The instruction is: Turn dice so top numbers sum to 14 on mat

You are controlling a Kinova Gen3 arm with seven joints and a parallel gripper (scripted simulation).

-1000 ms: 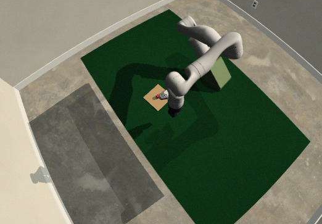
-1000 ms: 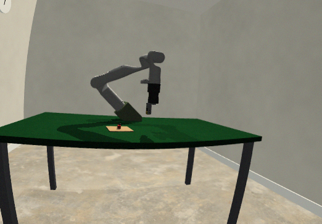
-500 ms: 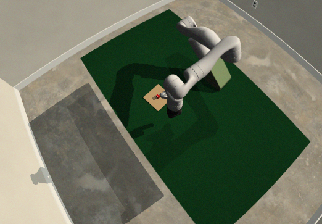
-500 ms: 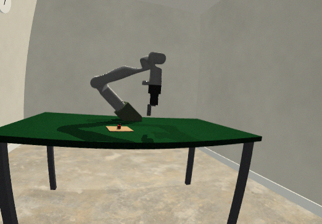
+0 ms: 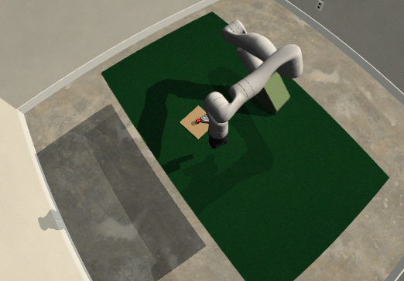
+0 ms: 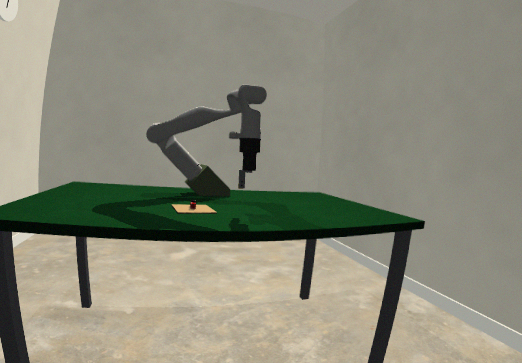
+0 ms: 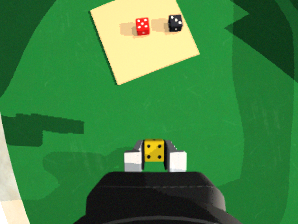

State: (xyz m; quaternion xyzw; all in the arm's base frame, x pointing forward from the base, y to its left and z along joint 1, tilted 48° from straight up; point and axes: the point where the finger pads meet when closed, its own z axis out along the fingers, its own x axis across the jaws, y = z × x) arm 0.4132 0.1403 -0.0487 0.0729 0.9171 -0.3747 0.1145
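The red die lies 2 cm behind my hand, 17 cm to the right of it and 9 cm below it. The rest, counted from my hand: black die (7 cm behind, 17 cm to the right, 9 cm below); then yellow die (1 cm below); then tan mat (2 cm behind, 17 cm to the right, 11 cm below).
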